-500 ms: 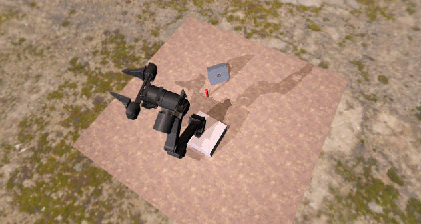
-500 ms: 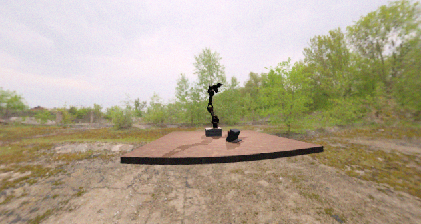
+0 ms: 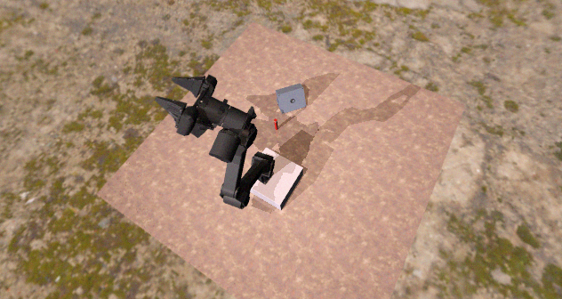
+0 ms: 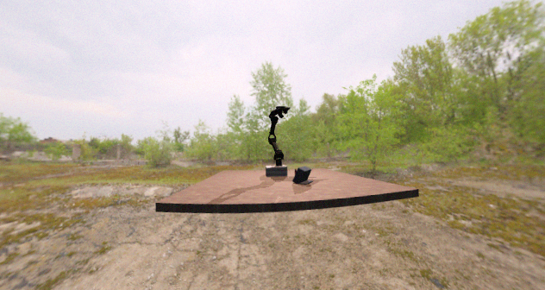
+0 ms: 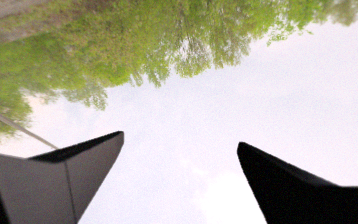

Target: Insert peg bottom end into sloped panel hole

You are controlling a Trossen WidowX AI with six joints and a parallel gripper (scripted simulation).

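Now: the red round peg 370 mm ahead of my gripper tip, 10 mm to the left of it and 660 mm below it. Round my gripper tip: grey sloped panel 530 mm ahead, 30 mm to the left, 670 mm below.
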